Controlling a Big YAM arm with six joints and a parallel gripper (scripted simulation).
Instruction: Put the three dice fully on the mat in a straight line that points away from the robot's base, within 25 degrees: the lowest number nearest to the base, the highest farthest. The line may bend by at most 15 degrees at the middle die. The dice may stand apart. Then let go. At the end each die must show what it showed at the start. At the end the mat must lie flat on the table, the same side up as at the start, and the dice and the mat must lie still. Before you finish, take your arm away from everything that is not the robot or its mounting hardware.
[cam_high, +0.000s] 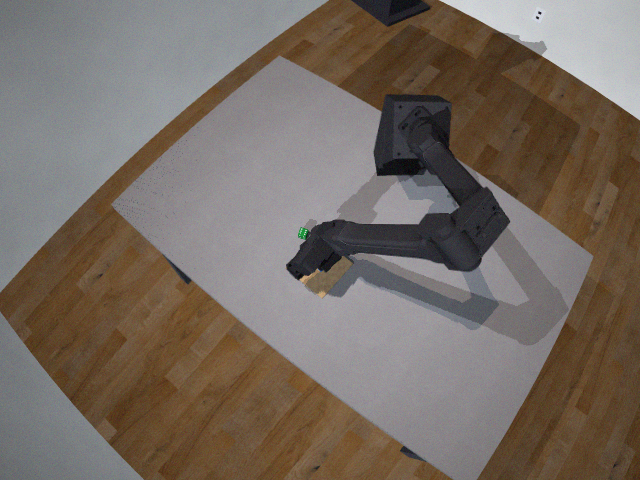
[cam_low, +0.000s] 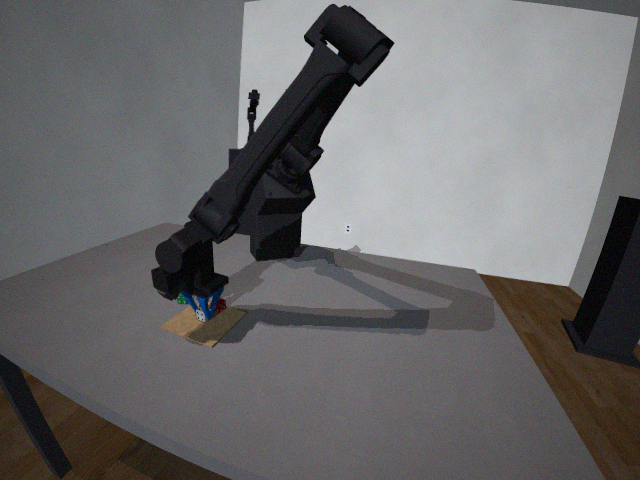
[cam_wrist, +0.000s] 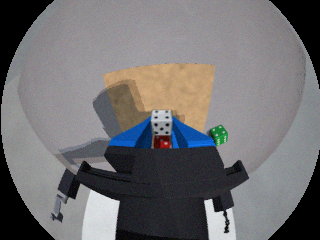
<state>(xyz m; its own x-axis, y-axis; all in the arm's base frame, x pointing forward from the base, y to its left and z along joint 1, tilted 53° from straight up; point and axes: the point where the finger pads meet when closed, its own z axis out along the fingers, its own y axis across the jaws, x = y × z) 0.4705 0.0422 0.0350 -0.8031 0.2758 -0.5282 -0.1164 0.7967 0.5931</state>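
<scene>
Right now the white die is right at my hand. The rest, counted from my hand: tan mat 20 mm below; then red die 50 mm behind, 10 mm to the right; then green die 20 mm behind, 110 mm to the right, 10 mm below.
</scene>
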